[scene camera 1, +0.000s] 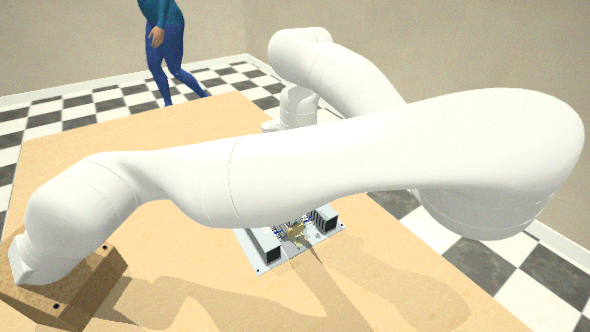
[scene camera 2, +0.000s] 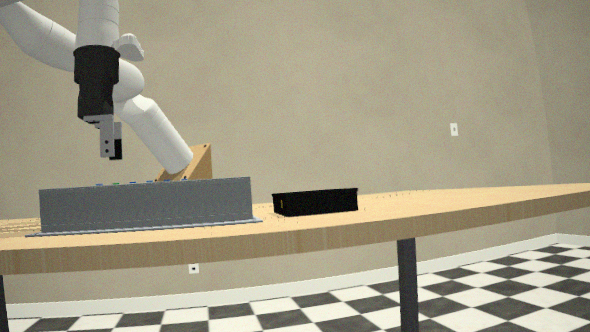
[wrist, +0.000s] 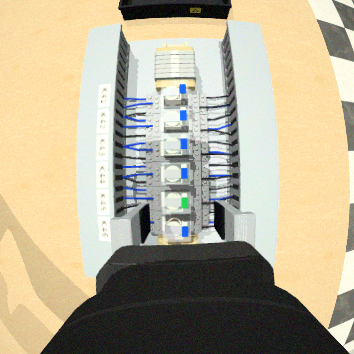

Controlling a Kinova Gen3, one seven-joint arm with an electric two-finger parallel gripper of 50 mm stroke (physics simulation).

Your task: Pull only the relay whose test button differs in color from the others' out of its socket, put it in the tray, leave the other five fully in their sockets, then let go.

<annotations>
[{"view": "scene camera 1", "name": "mounting plate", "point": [288,249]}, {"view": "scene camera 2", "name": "gripper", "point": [112,158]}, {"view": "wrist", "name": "gripper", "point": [181,215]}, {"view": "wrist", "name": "mounting plate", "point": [209,71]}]
</annotations>
